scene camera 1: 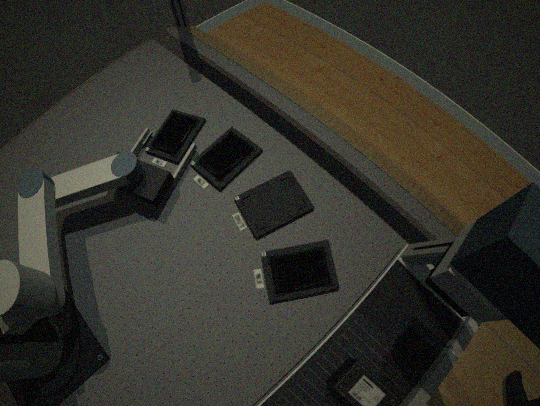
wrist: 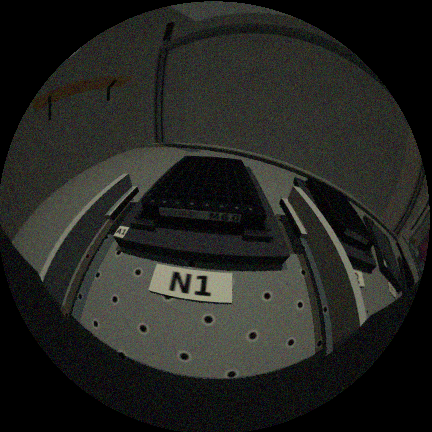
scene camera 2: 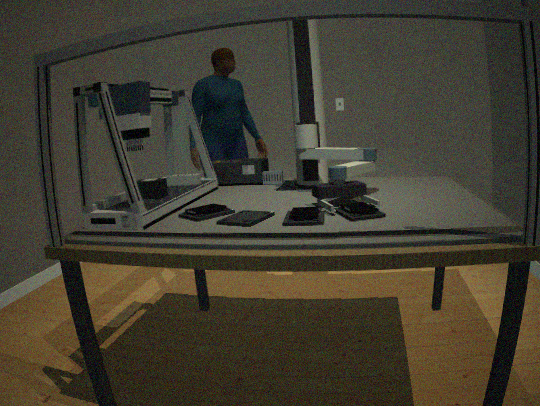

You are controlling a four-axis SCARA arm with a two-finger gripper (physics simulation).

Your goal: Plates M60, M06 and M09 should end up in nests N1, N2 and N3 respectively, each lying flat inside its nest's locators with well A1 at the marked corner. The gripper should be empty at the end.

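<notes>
Plate M60 (scene camera 1: 176,134) (scene camera 2: 358,206) (wrist: 205,182) is dark and lies in nest N1 (wrist: 200,243), whose A1 mark is at the near left corner in the wrist view. My gripper (scene camera 1: 171,139) (scene camera 2: 351,202) (wrist: 206,183) is open and low, with one finger on each side of M60 and nothing held. A dark plate (scene camera 1: 227,152) (scene camera 2: 304,214) (wrist: 332,212) lies in nest N2 (scene camera 1: 220,185) (wrist: 360,257); its label is unreadable. The third nest (scene camera 1: 275,204) (scene camera 2: 246,218) holds no plate. The fourth nest (scene camera 1: 302,298) holds another dark plate (scene camera 1: 300,268) (scene camera 2: 207,208). Well A1 on the plates cannot be made out.
A framed machine (scene camera 2: 175,205) with a dark deck (scene camera 1: 345,330) stands beside the fourth nest. A small labelled box (scene camera 1: 366,390) is on that deck. A dark case (scene camera 2: 235,171) stands at the back, near a person (scene camera 2: 220,110). A rail (scene camera 1: 300,150) runs along the table's edge.
</notes>
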